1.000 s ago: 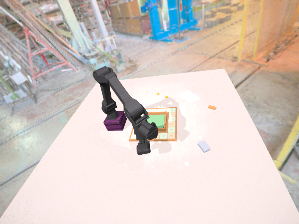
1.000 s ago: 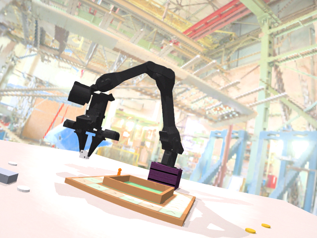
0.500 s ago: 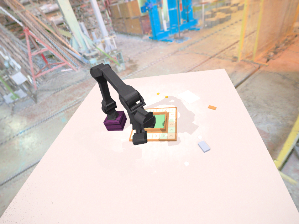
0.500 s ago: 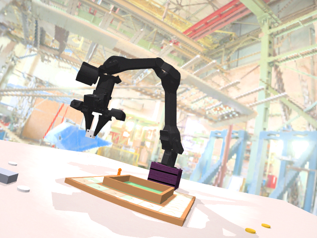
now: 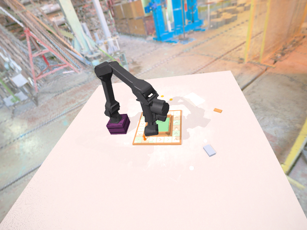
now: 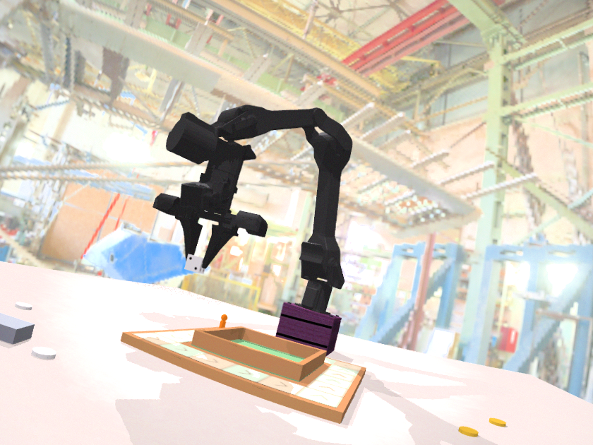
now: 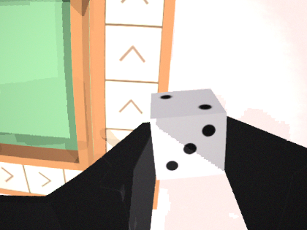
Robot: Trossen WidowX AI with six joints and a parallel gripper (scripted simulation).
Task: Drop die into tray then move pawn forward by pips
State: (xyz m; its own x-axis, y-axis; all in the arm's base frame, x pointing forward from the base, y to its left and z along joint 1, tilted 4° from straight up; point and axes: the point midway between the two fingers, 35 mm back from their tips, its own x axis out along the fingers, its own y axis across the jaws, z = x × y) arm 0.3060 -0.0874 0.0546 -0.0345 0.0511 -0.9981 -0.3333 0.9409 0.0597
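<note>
My gripper tip is now 9 cm past the orange pawn, 2 cm to the right of it and 9 cm above it. From my gripper tip the other things lie so: white sheet (14 cm ahead, 44 cm to the left, 12 cm below); orange block (31 cm ahead, 33 cm to the left, 11 cm below); grey block (28 cm ahead, 1 cm to the left, 11 cm below).
</note>
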